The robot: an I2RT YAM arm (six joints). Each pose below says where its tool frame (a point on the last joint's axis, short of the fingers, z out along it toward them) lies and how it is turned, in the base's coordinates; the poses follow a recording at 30 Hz.
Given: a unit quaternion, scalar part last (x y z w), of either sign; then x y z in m.
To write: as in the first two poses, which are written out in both.
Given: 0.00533 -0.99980 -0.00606 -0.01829 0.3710 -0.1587 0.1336
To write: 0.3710 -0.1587 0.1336 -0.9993 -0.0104 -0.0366 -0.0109 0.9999 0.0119
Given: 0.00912 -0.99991 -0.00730 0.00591 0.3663 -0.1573 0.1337
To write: 0.3663 -0.1573 0.1337 -0.9998 -0.0183 0.0117 -0.0182 0.9997 0.0147
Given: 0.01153 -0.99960 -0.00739 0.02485 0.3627 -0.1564 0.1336
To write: 0.3627 -0.1564 0.1336 -0.9985 -0.0234 0.0495 -0.0227 0.9996 0.0153
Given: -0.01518 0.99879 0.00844 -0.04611 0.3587 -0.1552 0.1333
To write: 0.3587 -0.1552 0.1333 -0.9953 -0.0311 0.0919 -0.0295 0.9994 0.0183
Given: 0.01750 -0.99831 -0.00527 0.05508 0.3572 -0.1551 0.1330
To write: 0.3572 -0.1551 0.1330 -0.9933 -0.0355 0.1098 -0.0344 0.9993 0.0125
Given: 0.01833 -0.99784 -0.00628 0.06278 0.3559 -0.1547 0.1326
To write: 0.3559 -0.1547 0.1326 -0.9914 -0.0374 0.1251 -0.0358 0.9992 0.0148
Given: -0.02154 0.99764 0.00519 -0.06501 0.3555 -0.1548 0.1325
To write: 0.3555 -0.1548 0.1325 -0.9906 -0.0437 0.1295 -0.0423 0.9990 0.0132
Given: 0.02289 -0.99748 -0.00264 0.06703 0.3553 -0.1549 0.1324
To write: 0.3553 -0.1549 0.1324 -0.9900 -0.0460 0.1336 -0.0453 0.9989 0.0083
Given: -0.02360 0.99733 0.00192 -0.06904 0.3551 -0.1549 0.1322
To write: 0.3551 -0.1549 0.1322 -0.9894 -0.0473 0.1376 -0.0468 0.9989 0.0071
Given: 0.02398 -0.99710 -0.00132 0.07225 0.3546 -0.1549 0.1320
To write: 0.3546 -0.1549 0.1320 -0.9884 -0.0480 0.1440 -0.0476 0.9988 0.0061
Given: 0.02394 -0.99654 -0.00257 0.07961 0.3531 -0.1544 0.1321
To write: 0.3531 -0.1544 0.1321 -0.9862 -0.0481 0.1585 -0.0473 0.9988 0.0089
